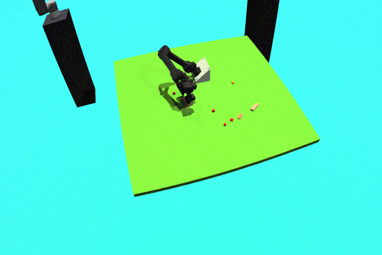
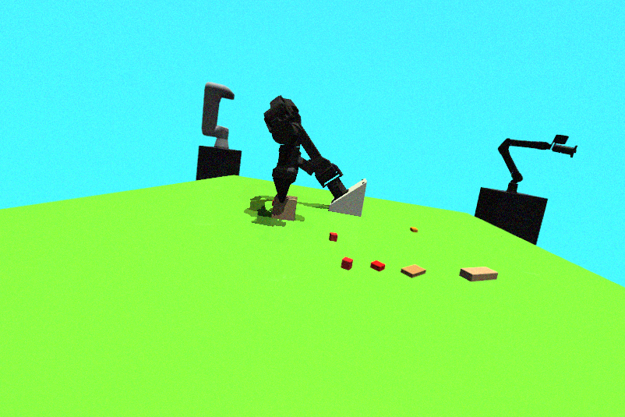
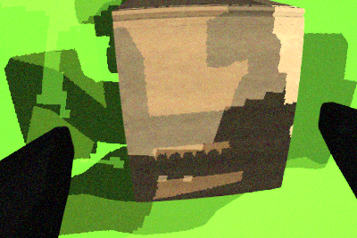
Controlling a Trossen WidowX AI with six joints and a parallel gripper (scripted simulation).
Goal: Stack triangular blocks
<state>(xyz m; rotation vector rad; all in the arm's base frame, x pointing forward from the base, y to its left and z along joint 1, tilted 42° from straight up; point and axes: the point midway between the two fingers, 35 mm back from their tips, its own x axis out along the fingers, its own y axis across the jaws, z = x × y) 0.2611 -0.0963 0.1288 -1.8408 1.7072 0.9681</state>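
Right now my gripper tip is 10 mm to the left of the triangular block and 10 mm above it. The rest, counted from my gripper tip: tiny orange block (110 mm behind, 400 mm to the left, 50 mm below).
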